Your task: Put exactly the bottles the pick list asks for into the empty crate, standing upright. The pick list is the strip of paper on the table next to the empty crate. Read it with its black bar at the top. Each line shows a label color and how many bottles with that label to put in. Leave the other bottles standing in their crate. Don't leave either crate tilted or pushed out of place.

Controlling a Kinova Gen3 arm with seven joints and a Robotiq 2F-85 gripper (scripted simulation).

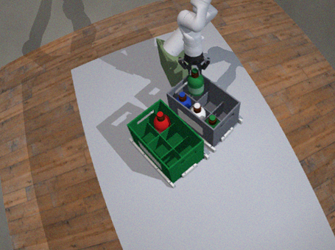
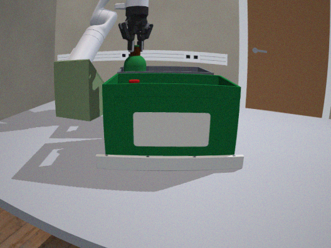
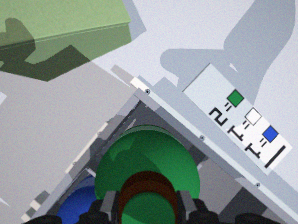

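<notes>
Now: hand 16 cm above the blue-label bottle, 8 cm to the left of it and 4 cm short of it. The rest, counted from my hand: grey crate 16 cm below, 10 cm ahead, 1 cm to the left; white-label bottle 16 cm below, 12 cm ahead, 3 cm to the right; red-label bottle 19 cm to the right, 16 cm below, 11 cm ahead.
</notes>
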